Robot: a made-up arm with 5 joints.
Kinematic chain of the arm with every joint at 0, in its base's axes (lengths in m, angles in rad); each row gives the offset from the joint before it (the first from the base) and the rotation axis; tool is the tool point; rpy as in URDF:
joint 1: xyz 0 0 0.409 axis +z
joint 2: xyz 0 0 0 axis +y
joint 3: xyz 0.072 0 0.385 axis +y
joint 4: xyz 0.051 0 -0.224 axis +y
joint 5: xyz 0.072 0 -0.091 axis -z
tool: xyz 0 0 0 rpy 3.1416 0 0
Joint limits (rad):
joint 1: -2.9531..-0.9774
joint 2: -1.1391..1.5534
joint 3: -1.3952..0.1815
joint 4: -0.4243..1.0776
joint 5: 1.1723..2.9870
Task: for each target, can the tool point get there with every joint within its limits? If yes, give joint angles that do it. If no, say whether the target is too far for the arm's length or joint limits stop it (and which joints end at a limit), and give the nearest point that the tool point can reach.
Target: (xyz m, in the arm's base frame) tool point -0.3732 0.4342 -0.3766
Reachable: no: too far | nearest point -0.3322 -0.0634 0.0013 | short by 0.626 m
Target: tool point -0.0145 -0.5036 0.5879
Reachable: yes | joints -1.5995 0.3425 -1.2255 0.4927 1.3268
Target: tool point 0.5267 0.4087 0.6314
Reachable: no: joint limits stop it (at a limit: joint 2, joint 3, joint 4) | nearest point 0.2274 0.1765 0.9511 | short by 0.496 m
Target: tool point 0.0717 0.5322 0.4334
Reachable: no: joint limits stop it (at a limit: joint 2, joint 3, joint 4) | nearest point 0.0062 0.0460 0.4493 | short by 0.491 m
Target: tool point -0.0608 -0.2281 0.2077
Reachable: yes | joints -1.8314 1.0898 -0.3949 0.2741 1.7638
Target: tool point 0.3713 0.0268 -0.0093
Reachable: no: joint limits stop it (at a limit: joint 1, joint 2) | nearest point 0.1204 -0.1784 0.0432 | short by 0.328 m
